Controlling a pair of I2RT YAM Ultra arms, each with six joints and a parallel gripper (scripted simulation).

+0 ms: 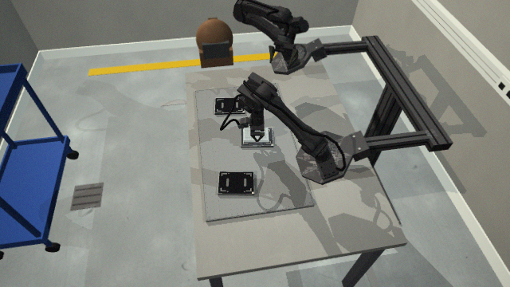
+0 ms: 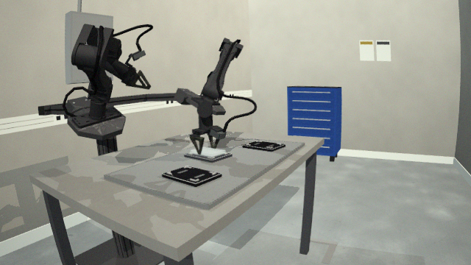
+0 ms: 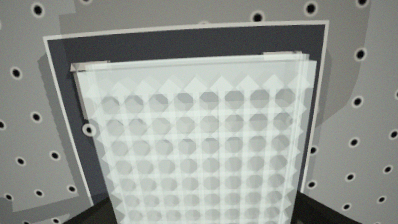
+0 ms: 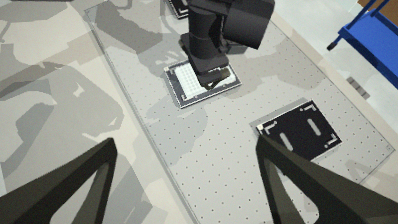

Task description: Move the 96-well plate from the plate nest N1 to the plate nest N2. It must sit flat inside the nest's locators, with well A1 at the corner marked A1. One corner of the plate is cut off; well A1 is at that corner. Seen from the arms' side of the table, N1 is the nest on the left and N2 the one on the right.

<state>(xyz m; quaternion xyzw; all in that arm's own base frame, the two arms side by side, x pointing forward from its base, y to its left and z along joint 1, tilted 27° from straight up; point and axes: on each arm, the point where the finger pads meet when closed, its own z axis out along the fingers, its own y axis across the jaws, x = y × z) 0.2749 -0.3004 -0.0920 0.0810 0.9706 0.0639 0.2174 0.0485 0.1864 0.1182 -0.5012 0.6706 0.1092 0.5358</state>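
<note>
The white 96-well plate lies 1 cm below my left hand and 1 cm ahead of it.
</note>
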